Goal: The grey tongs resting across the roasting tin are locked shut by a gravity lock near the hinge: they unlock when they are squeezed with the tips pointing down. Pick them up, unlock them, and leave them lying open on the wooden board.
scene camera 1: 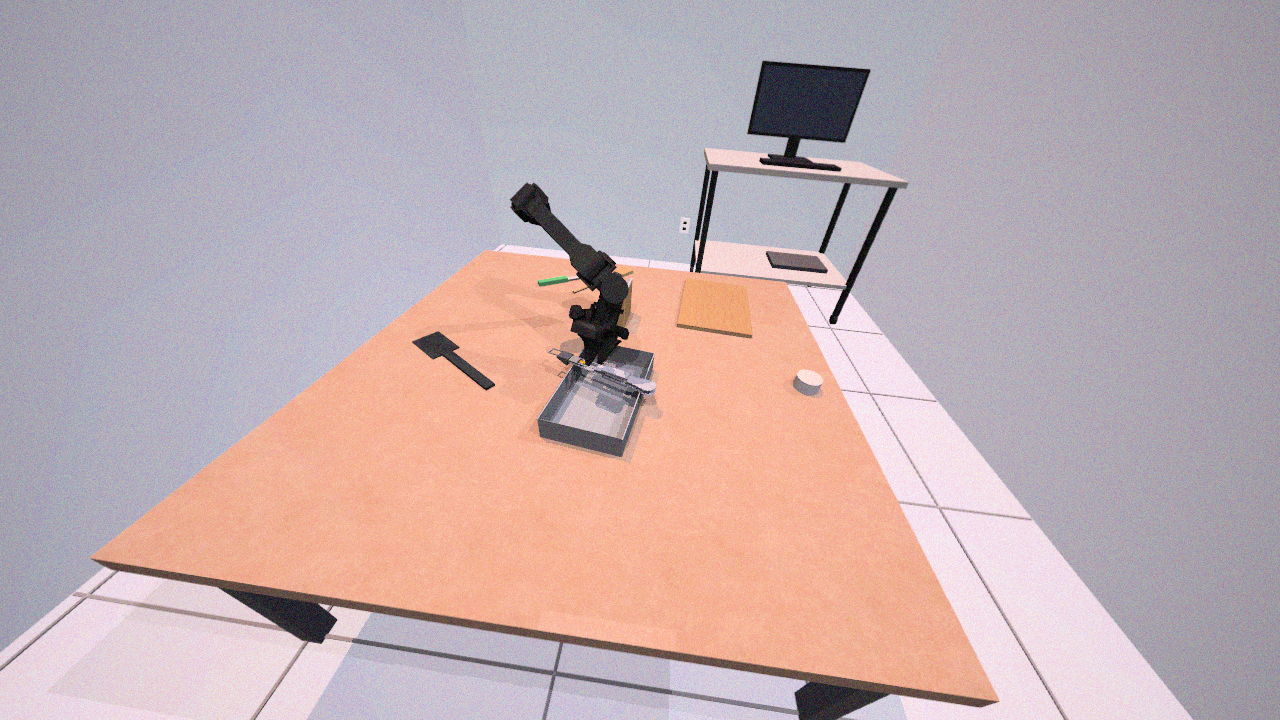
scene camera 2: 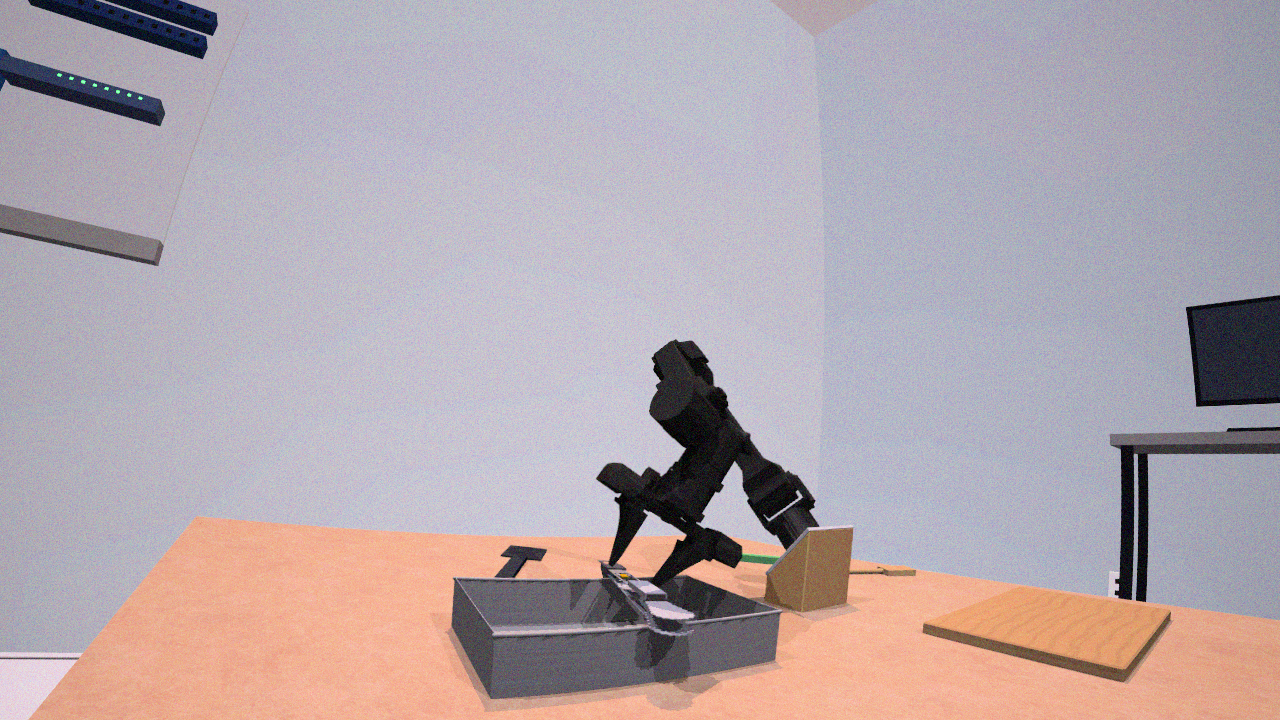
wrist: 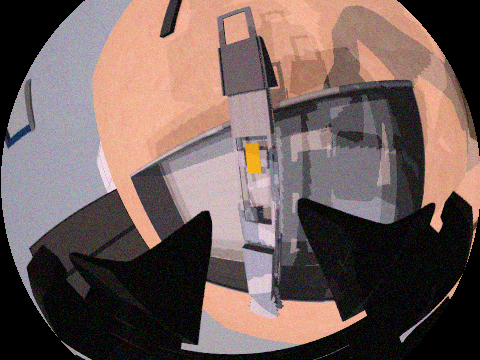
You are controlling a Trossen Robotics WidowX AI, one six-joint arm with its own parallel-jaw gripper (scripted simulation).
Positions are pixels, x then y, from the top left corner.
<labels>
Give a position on a black spatula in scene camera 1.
435, 345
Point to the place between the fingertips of my gripper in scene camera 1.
593, 364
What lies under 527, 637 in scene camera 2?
A grey roasting tin.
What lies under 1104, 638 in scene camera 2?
A wooden board.
</labels>
